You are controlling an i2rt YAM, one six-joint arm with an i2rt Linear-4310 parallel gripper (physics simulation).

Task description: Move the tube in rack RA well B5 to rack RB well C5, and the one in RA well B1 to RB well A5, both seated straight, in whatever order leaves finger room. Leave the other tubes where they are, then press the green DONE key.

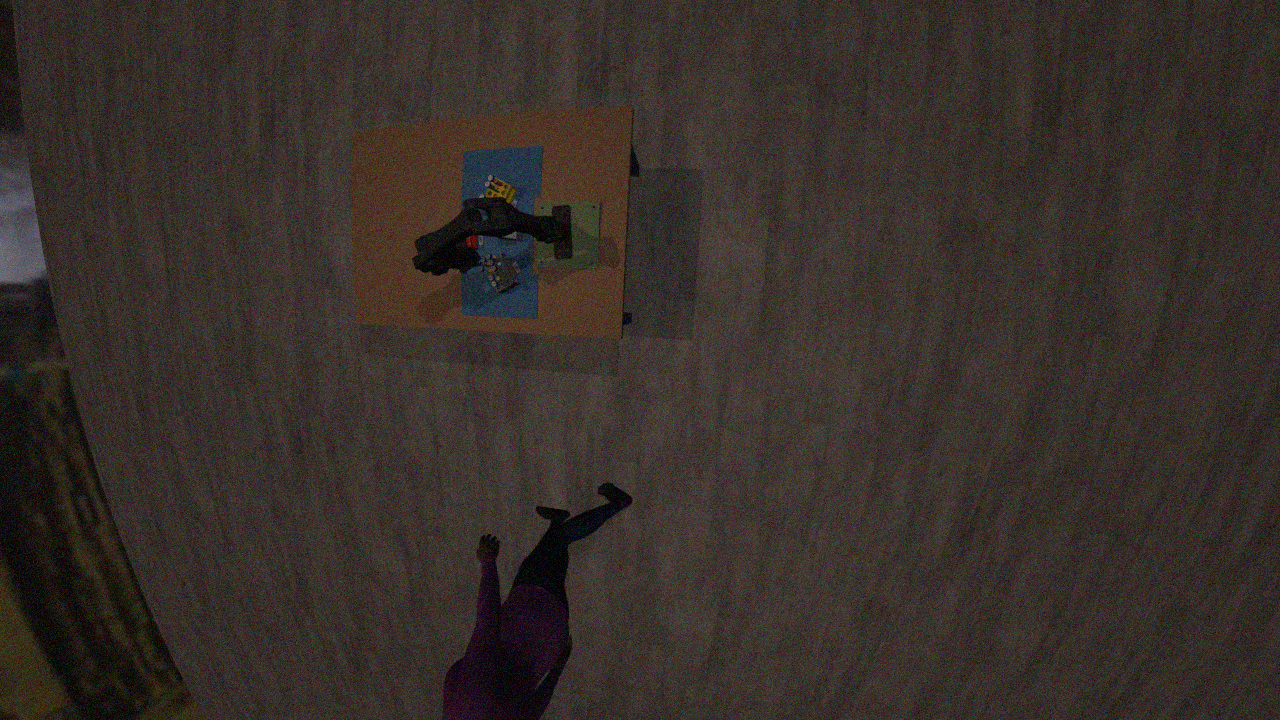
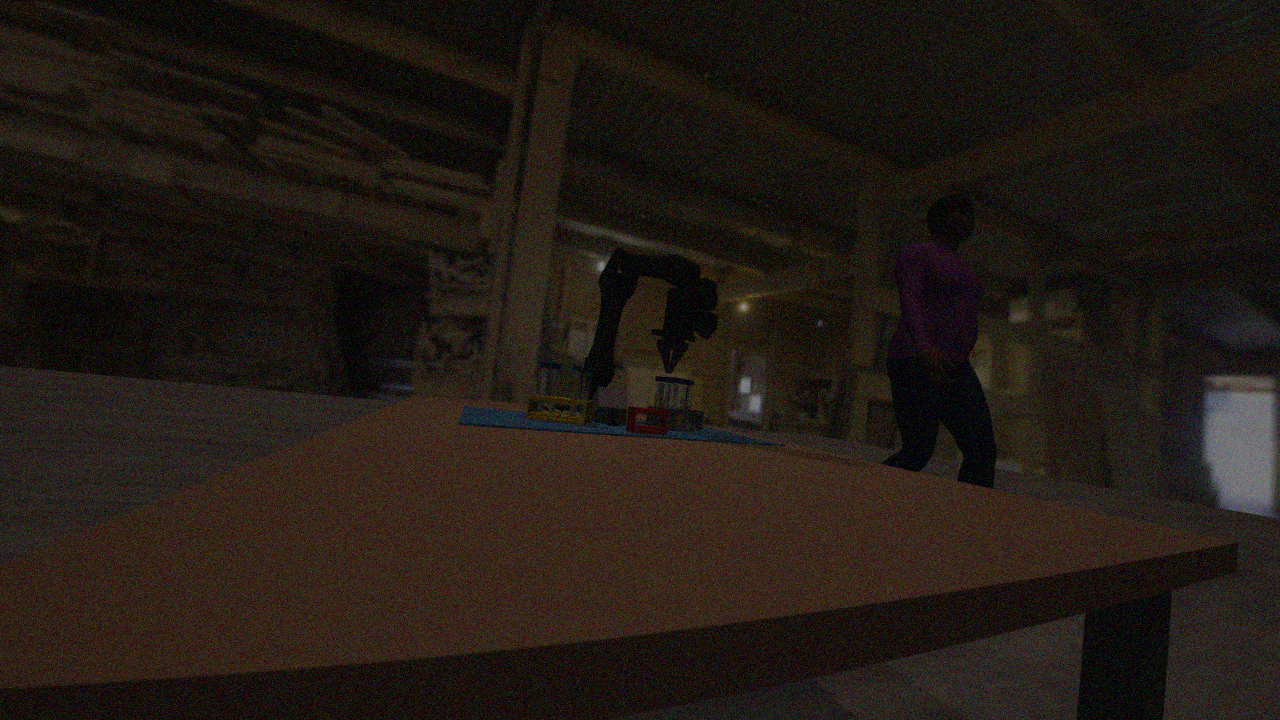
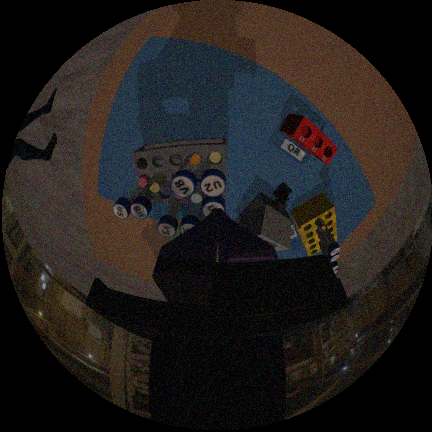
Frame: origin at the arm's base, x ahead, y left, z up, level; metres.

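Where they show: gripper, between the fingertips: (image 1: 480,258) (image 2: 668,373) (image 3: 217,214); arm's base, origin of its link: (image 1: 562,232).
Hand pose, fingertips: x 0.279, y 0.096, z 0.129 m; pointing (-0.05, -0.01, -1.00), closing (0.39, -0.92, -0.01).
Things, the pixels of their top centre, and the offset from my fingertips. "spot": a spot on its surface instead. Level surfaces: height alone.
- blue mat, height of its surface: 0.134 m down
- ones marked U2, a spot on its surface: (image 3: 212,185) spot: 0.012 m left, 0.019 m ahead, 0.009 m down
- V8, a spot on its surface: (image 3: 182,186) spot: 0.035 m left, 0.009 m ahead, 0.009 m down
- capped tube, a spot on its surface: (image 3: 333,252) spot: 0.202 m right, 0.002 m back, 0.008 m down
- red block, centre of its top: (image 3: 317,141) (image 2: 648,408) (image 1: 466,237) 0.101 m right, 0.109 m ahead, 0.084 m down
- grey box, centre of its top: (image 3: 268,248) (image 2: 610,387) 0.118 m right, 0.068 m back, 0.050 m down
- orange table, height of its surface: 0.137 m down
A grey rack (image 3: 173,149) (image 1: 500,270) (image 2: 673,393) on the blue mat (image 3: 250,104) (image 1: 500,300) holds several blue-capped tubes. Among them are the ones marked U2 (image 3: 212,185) and V8 (image 3: 182,186). A yellow rack (image 3: 312,225) (image 1: 500,189) (image 2: 557,410) stands to the right, with one capped tube (image 3: 333,252) at its near end. My gripper (image 3: 218,210) (image 2: 669,365) is shut and empty. It hangs a little above the near rows of the grey rack and hides some caps there. Well labels are too dark to read.
A red block (image 3: 310,139) (image 1: 472,240) (image 2: 646,419) with a QR label and a grey box (image 3: 268,223) lie between the racks. The mat lies on an orange table (image 1: 402,196) (image 2: 447,555). A person in purple (image 1: 519,626) (image 2: 935,340) walks nearby.
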